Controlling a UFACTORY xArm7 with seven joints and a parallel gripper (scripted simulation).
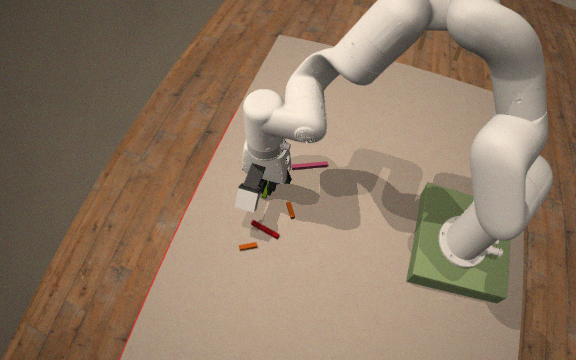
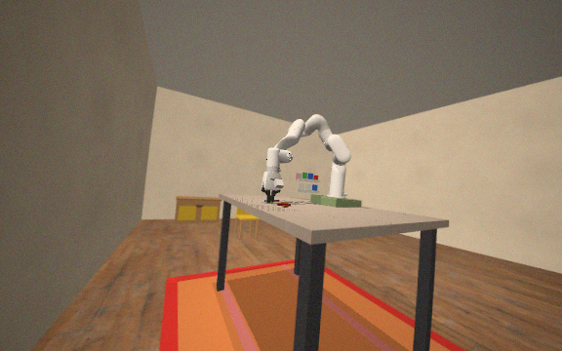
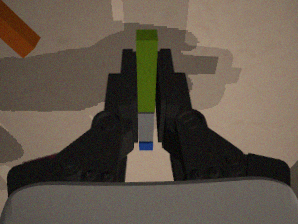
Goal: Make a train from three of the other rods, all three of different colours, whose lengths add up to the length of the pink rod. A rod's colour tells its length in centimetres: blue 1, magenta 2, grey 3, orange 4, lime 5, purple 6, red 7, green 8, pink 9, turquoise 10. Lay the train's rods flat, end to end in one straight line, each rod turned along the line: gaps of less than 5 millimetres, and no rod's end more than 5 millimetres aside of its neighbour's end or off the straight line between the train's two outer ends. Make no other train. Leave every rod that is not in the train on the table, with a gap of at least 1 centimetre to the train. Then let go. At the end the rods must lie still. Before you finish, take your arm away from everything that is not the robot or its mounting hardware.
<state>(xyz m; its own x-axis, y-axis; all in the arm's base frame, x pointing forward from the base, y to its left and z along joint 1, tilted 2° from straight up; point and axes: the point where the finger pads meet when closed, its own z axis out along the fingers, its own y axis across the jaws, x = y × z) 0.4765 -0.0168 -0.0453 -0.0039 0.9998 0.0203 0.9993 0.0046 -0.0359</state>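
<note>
The lime rod lies 20 mm below my hand. Round my hand: blue rod 60 mm to the right, 20 mm below; then grey rod 40 mm to the right, 20 mm below; then red rod 100 mm to the left, 30 mm behind, 20 mm below.
</note>
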